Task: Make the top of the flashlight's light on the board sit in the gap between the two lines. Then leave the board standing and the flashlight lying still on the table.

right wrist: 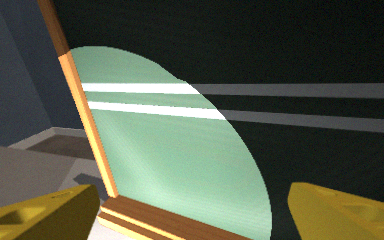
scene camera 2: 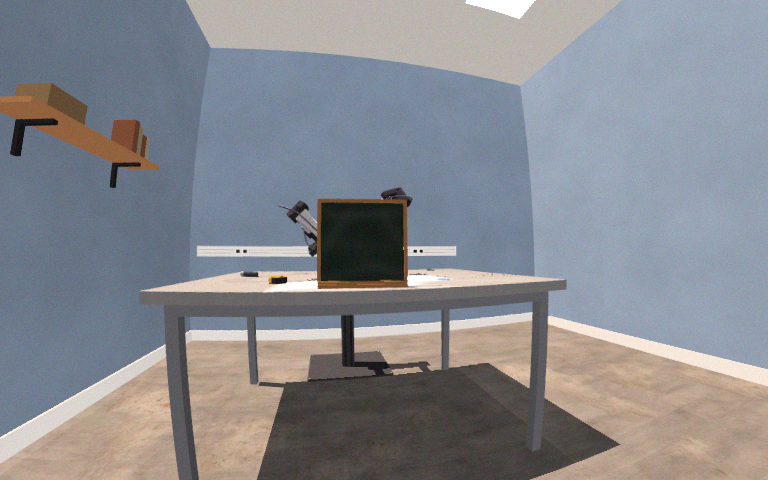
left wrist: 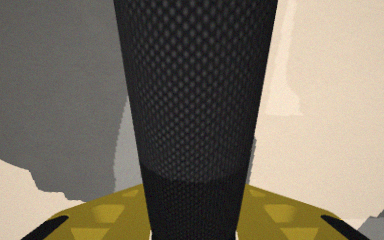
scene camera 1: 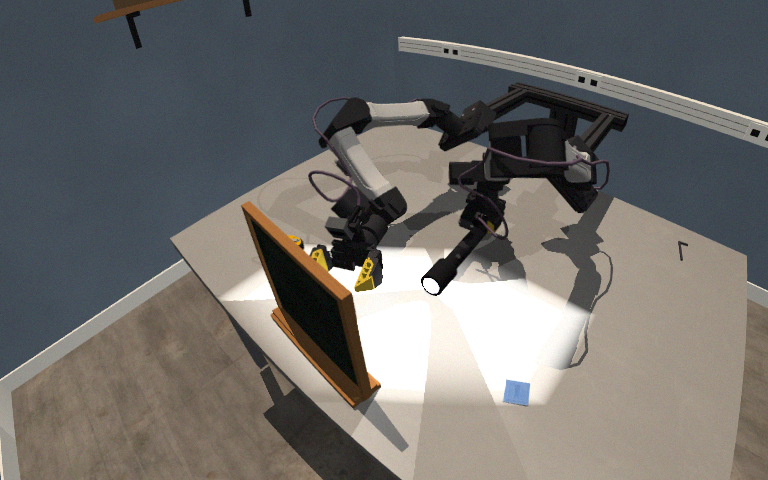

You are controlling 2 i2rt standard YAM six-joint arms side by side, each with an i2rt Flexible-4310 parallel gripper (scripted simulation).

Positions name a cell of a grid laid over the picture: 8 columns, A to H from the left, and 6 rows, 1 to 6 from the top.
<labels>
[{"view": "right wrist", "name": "my right gripper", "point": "E5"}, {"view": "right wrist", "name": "wood-framed board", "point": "E3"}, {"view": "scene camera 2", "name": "wood-framed board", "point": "D4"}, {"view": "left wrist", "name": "my left gripper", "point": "E5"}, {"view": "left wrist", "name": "black flashlight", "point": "E3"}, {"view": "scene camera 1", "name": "my right gripper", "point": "D4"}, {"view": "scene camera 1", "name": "wood-framed board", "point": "D4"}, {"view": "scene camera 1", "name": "black flashlight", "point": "E4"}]
</labels>
